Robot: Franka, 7 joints.
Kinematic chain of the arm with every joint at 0, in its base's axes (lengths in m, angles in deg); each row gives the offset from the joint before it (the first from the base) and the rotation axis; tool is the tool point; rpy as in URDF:
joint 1: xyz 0 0 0.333 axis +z
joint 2: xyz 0 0 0 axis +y
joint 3: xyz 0 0 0.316 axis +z
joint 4: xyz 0.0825 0 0 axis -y
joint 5: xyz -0.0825 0 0.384 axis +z
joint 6: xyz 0 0 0 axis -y
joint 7: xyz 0.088 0 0 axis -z
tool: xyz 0 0 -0.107 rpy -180 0 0
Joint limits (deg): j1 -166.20..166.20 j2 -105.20..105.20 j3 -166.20..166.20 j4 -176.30..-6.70 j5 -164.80..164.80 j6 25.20..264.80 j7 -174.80..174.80
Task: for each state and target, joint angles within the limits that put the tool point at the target. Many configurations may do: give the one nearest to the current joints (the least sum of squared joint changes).
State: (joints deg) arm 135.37 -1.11 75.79 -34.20 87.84 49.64 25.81
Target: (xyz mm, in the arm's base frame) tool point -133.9 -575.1 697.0
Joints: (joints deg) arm 118.75 -36.72 89.77 -61.08 80.04 52.08 25.81
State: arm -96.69 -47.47 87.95 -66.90 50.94 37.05 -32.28
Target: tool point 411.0 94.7 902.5
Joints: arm -103.89 -20.13 70.02 -44.64 54.66 55.90 -32.28
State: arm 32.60 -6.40 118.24 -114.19 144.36 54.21 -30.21
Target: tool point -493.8 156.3 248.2
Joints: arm 25.69 -33.43 125.63 -137.48 139.96 62.82 -30.21
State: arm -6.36 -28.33 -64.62 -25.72 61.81 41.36 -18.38
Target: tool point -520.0 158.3 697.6
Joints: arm -36.07 -70.57 -68.43 -27.16 49.67 25.20 -18.38
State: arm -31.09 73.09 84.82 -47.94 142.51 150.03 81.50
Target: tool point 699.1 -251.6 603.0
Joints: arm -61.53 62.61 92.28 -57.46 145.17 166.85 81.50
